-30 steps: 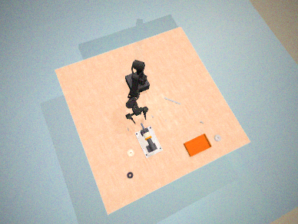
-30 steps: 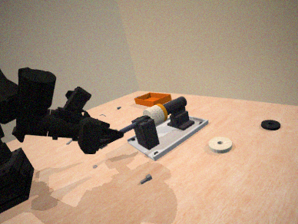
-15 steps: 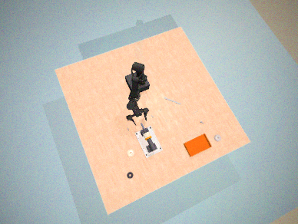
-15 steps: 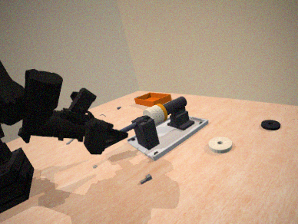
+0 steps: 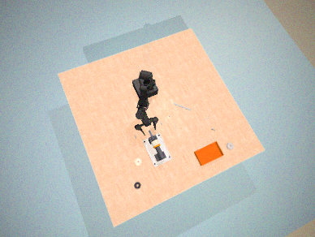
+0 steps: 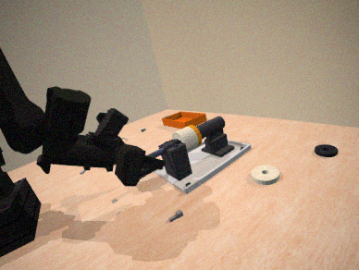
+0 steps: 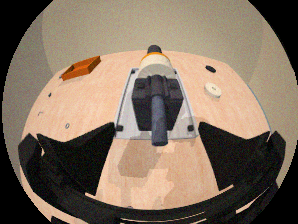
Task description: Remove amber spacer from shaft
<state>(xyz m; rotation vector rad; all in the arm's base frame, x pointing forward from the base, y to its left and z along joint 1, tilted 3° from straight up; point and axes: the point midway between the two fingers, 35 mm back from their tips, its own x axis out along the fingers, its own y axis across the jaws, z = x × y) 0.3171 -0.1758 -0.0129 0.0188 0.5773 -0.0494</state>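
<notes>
My gripper tip is 9 cm short of the shaft, 1 cm to the left of it and 1 cm below it. From my gripper tip the other things lie so: cream washer 18 cm to the right, 14 cm ahead, 7 cm below; black washer 29 cm ahead, 26 cm to the right, 7 cm below; amber spacer 11 cm ahead, 1 cm to the right, 1 cm above.
</notes>
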